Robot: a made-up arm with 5 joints.
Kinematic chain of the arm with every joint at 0, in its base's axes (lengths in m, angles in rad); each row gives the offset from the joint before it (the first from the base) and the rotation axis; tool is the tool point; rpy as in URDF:
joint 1: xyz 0.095 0 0.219 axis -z
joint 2: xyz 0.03 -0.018 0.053 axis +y
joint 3: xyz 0.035 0 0.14 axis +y
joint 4: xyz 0.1 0 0.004 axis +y
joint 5: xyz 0.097 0.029 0 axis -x
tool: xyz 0 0 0 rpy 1.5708 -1.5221 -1.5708
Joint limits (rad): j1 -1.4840..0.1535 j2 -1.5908..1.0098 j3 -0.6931..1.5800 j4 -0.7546..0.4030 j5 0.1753..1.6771
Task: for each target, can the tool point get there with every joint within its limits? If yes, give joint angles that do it. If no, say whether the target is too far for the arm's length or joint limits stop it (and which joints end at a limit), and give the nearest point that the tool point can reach.
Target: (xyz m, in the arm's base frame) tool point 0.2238 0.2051 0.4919
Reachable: yes | joints -0.9648 -0.0228 -0.4081 0.0757 1.2519
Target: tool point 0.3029 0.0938 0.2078
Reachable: yes | joints -0.3755 0.5196 0.7157 -0.3475 0.3073
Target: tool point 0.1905 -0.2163 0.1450
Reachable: no: joint limits stop it (at a limit: joint 1) | nearest point 0.2226 -0.0086 0.1450 | short by 0.210 m
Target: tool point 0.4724 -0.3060 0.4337
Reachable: no: too far | nearest point 0.4285 -0.0405 0.3989 | short by 0.271 m
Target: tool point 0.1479 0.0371 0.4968
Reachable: yes | joints -0.4403 -1.0652 0.6688 -0.6513 0.3965
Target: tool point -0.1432 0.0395 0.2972
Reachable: no: joint limits stop it (at a limit: joint 2, joint 3, joint 4) | nearest point -0.1771 0.0451 0.3872 | short by 0.096 m
